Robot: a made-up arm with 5 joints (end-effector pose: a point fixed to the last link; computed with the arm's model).
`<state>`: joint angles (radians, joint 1 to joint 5).
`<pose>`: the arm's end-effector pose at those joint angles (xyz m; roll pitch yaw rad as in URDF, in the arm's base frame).
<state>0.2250 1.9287 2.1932 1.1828 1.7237</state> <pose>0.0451 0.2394 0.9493 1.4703 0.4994 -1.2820</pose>
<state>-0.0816 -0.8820 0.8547 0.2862 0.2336</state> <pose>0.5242 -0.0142 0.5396 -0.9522 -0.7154 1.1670</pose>
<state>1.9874 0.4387 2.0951 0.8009 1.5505</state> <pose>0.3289 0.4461 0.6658 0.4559 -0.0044 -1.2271</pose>
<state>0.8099 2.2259 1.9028 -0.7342 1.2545</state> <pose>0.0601 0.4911 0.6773 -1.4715 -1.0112 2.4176</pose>
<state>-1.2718 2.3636 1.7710 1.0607 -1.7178</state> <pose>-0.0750 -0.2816 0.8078 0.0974 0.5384 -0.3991</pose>
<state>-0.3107 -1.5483 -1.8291 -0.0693 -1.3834</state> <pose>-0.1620 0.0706 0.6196 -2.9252 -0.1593 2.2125</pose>
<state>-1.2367 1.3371 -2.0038 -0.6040 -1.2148</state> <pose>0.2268 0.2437 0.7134 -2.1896 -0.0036 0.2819</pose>
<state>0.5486 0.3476 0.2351 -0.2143 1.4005</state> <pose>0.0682 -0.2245 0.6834 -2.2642 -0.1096 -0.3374</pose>
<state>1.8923 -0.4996 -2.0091 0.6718 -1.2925</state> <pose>0.0835 0.0716 0.3037 1.4311 -0.0609 -1.1934</pose>
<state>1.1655 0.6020 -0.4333 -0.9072 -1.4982</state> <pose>-0.0800 -0.1011 0.6301 0.9532 0.1354 -1.4799</pose>
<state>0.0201 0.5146 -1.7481 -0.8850 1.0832</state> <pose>0.1534 0.2172 0.4963 0.7122 0.1398 0.4066</pose>
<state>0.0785 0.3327 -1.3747 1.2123 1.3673</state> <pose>0.2130 0.1192 0.4151 -0.2444 -0.6587 -1.3267</pose>
